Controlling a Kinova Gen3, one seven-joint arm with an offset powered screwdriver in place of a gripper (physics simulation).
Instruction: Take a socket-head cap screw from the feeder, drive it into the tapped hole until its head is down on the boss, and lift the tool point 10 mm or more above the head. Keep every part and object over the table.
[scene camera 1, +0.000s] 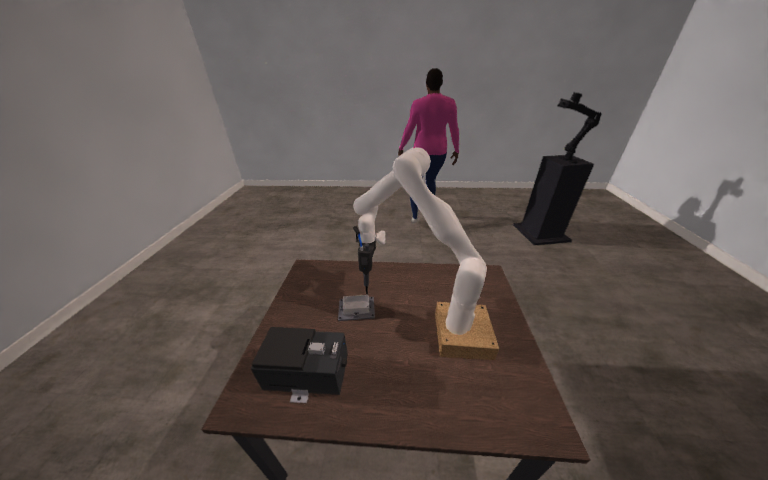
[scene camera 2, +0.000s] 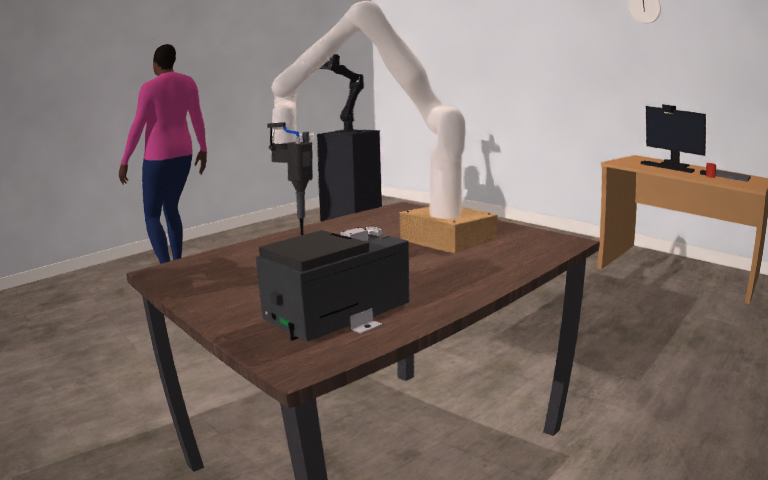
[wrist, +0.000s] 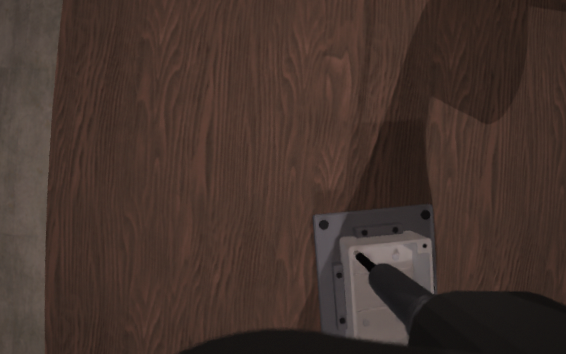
Labels:
The same spot on a black screw feeder: (scene camera 1: 319, 366) is (scene camera 2: 382, 244).

